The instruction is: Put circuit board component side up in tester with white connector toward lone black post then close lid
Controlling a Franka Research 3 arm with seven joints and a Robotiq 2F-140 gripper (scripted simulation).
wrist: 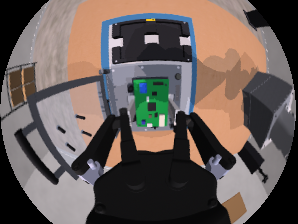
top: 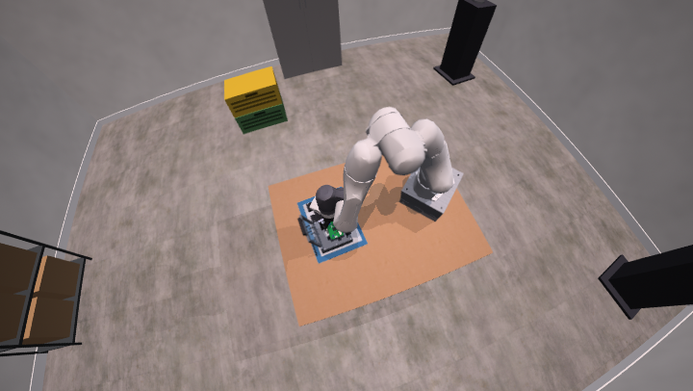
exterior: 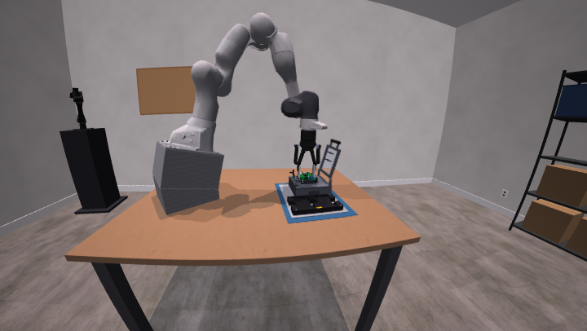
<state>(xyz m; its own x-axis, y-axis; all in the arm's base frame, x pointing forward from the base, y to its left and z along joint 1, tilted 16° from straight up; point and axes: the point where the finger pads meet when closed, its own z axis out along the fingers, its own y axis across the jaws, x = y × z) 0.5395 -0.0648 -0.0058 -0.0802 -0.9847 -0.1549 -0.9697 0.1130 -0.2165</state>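
The green circuit board is 20 mm below my hand. Round my hand: tester lid: 130 mm ahead, 80 mm above, 10 mm to the right.
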